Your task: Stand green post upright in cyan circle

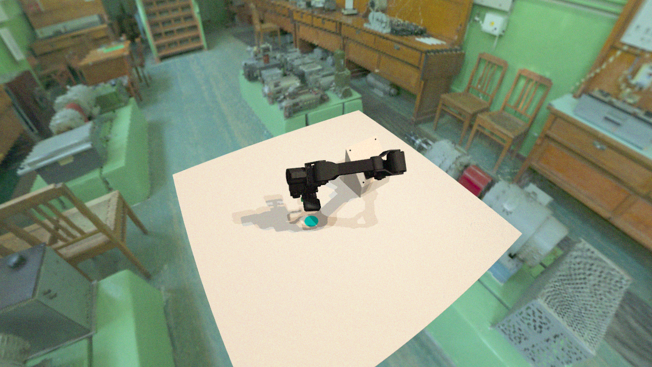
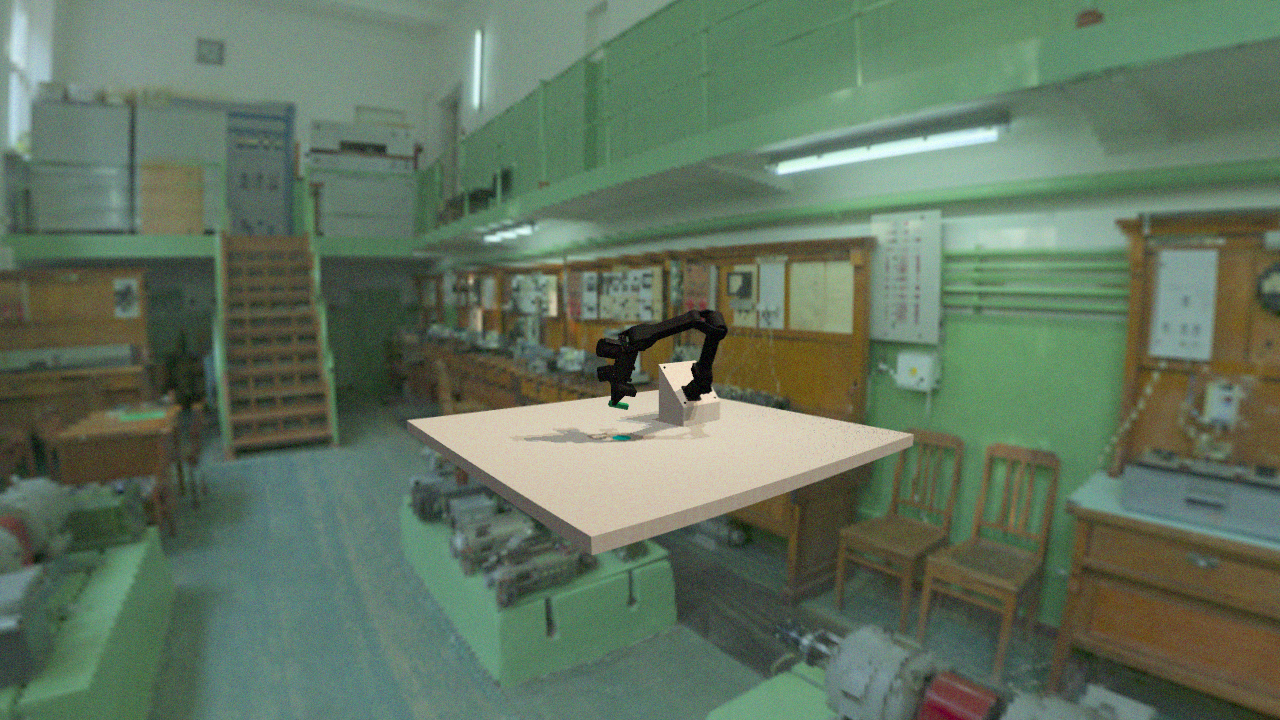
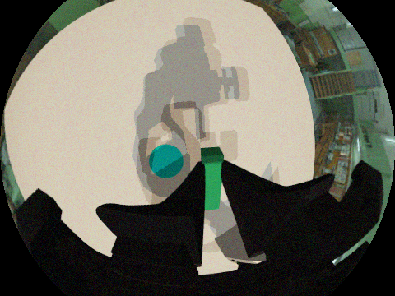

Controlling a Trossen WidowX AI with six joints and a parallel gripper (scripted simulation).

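My gripper tip is now 110 mm above the cyan circle, 40 mm to the right of it and 10 mm past it. The rest, counted from my gripper tip: small green post (20 mm behind, 10 mm to the left).
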